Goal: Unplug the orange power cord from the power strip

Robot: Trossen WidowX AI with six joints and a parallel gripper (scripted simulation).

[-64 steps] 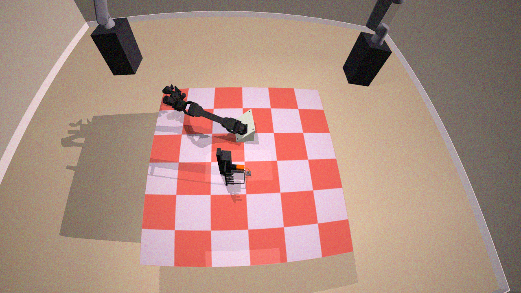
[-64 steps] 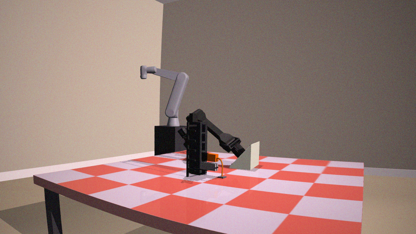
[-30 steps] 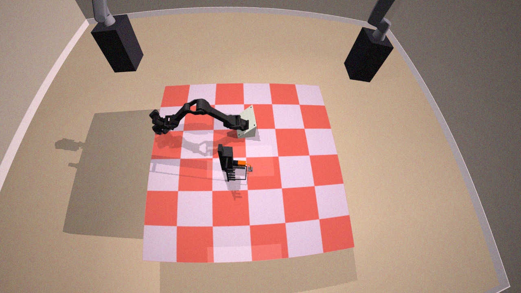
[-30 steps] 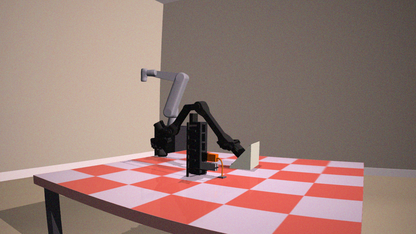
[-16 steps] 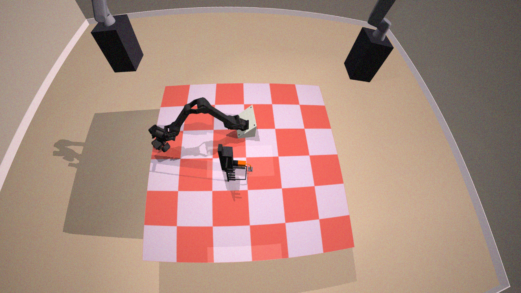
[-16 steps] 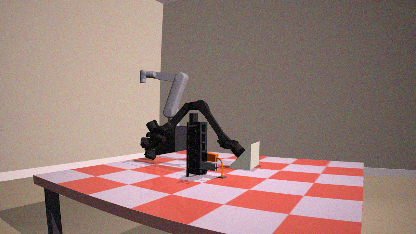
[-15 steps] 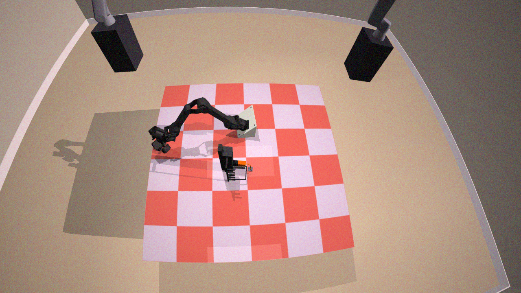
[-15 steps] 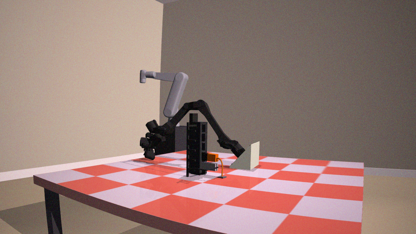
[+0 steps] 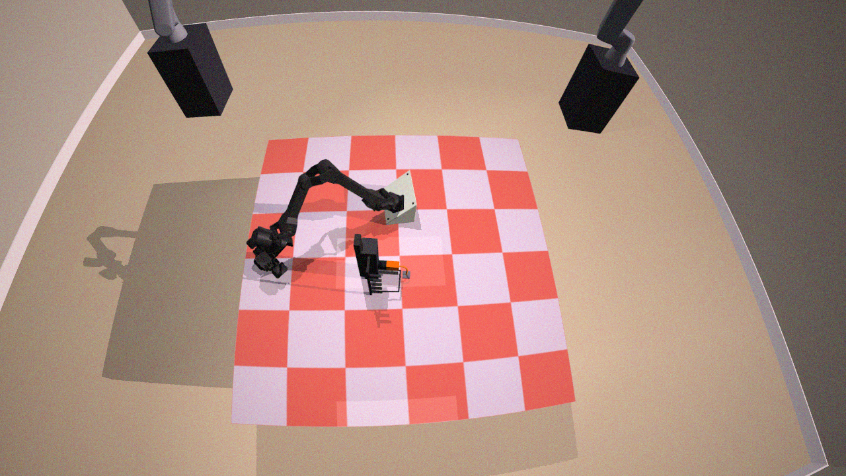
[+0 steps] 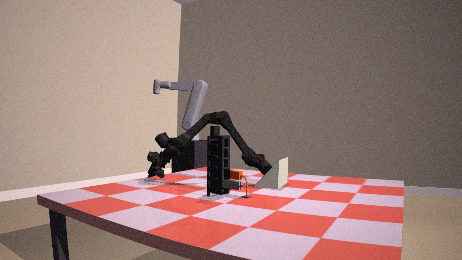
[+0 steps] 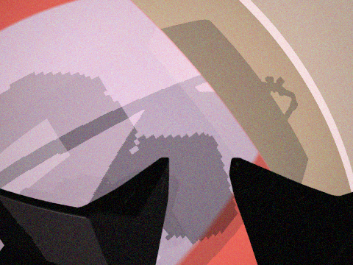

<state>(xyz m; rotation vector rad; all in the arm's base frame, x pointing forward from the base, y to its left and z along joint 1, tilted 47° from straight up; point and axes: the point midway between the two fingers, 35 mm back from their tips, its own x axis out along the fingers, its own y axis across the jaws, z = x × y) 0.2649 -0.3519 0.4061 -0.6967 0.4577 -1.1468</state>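
Right now my gripper tip is 10 mm short of the orange plug, 520 mm to the right of it and 70 mm below it. The rest, counted from my gripper tip: black power strip: 450 mm to the left, 100 mm above.
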